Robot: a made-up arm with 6 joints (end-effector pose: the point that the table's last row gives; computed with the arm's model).
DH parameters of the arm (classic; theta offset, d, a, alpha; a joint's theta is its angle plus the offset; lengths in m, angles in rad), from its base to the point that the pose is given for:
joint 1: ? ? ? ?
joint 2: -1.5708 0 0.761 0
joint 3: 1.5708 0.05 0 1.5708
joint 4: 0 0.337 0 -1.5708
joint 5: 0 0 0 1.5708
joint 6: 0 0.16 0 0
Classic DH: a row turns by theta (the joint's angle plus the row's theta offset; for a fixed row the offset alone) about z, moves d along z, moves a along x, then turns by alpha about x.
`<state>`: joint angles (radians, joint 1 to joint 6).
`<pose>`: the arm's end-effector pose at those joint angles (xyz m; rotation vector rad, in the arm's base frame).
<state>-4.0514 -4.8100 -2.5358 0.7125 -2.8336 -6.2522</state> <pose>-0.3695 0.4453 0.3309 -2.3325 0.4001 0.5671</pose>
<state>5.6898 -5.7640 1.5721 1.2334 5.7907 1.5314</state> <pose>0.6552 -0.4677 0.6437 1.9453 -0.5002 0.9933</pose>
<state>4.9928 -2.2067 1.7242 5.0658 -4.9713 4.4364</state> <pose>-0.2962 0.6850 0.1067 -0.8758 -1.1384 1.9423</pose>
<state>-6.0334 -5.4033 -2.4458 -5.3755 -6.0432 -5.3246</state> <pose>0.0715 0.1008 0.7098 -1.2852 -0.9969 1.5625</pose>
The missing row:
joint 1: 0 0.199 0 -1.5708
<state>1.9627 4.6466 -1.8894 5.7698 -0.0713 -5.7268</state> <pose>0.1640 -0.5424 -0.3077 -2.3602 1.6409 0.5774</pose>
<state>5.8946 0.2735 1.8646 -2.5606 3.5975 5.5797</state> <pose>0.3454 -0.0456 0.7782 -1.4304 -0.4084 1.0800</pose>
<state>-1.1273 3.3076 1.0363 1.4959 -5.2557 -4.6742</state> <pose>-0.0550 0.5506 -0.6932 -1.0384 1.3739 0.4926</pose>
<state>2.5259 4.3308 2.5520 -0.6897 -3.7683 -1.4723</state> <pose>0.4378 -0.2978 0.0460 -2.8553 -0.4098 -0.4757</pose>
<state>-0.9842 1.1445 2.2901 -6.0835 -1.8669 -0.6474</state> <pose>0.4330 -0.6160 0.1924 0.4114 1.7170 -1.4381</pose>
